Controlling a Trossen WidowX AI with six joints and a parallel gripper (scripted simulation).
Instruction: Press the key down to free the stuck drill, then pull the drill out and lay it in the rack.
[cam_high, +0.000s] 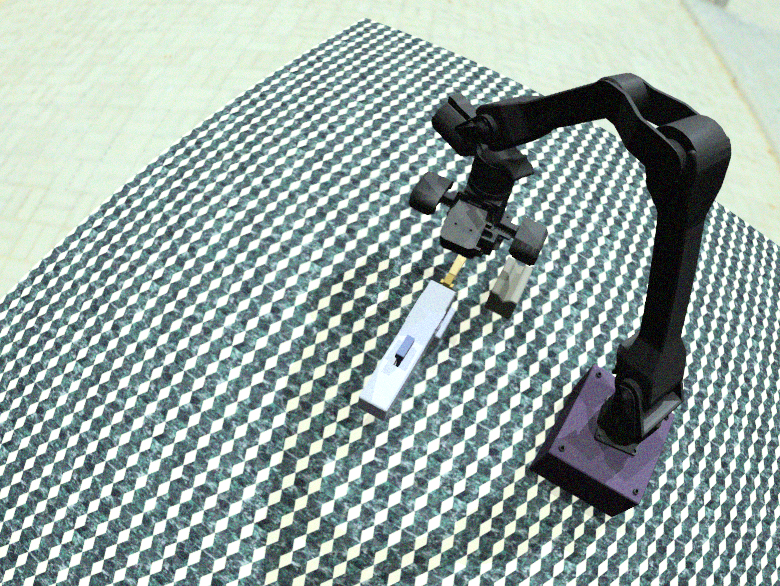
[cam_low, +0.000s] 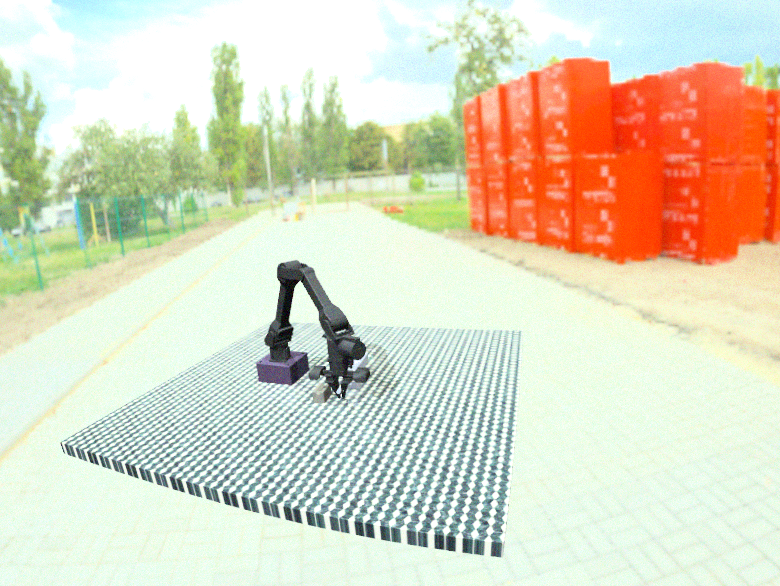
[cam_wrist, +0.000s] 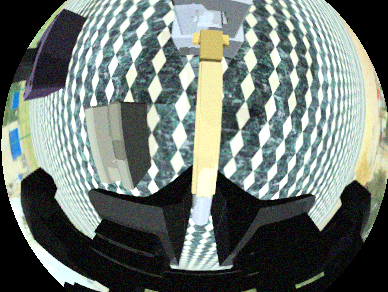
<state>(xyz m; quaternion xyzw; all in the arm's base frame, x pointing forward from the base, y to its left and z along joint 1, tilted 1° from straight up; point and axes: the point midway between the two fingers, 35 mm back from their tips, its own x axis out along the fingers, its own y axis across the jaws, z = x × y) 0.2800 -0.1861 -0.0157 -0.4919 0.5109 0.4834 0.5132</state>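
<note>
My gripper tip is 40 mm to the right of the cream drill and 30 mm below it. Round my gripper tip: grey rack 70 mm behind, 30 mm to the left; then key 10 mm ahead, 220 mm to the left, 30 mm above; then housing 10 mm ahead, 190 mm to the left, 20 mm above.
</note>
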